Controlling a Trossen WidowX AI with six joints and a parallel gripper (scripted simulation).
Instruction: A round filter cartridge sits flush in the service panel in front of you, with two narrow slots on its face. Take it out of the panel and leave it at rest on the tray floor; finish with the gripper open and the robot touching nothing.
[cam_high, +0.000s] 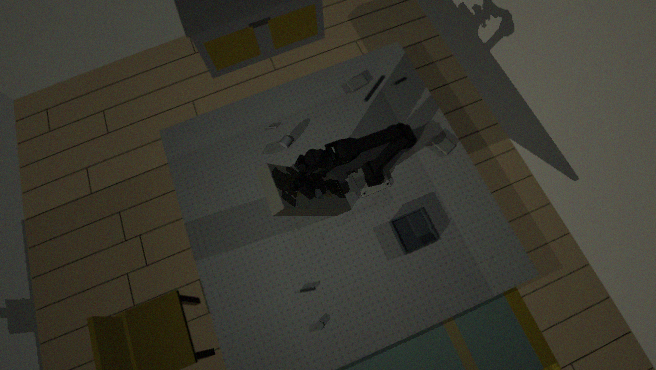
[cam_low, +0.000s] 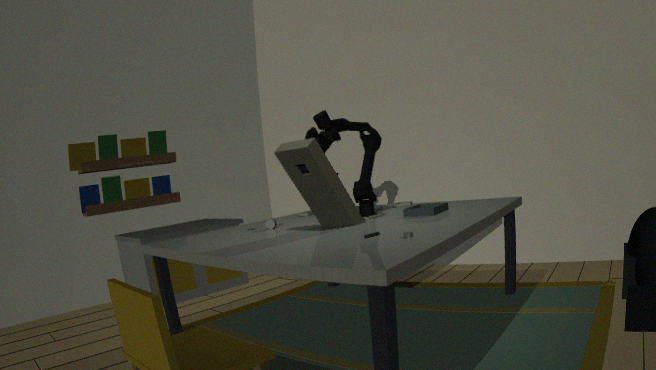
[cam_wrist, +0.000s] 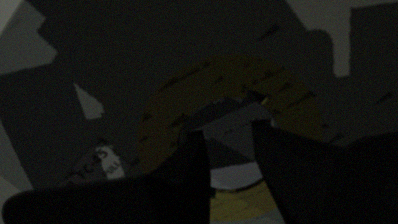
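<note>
Right now the round grey filter cartridge is 1 cm below my gripper tip and 1 cm ahead of it. From my gripper tip the other things lie so: dark square tray: 45 cm behind, 27 cm below, 20 cm to the left.
</note>
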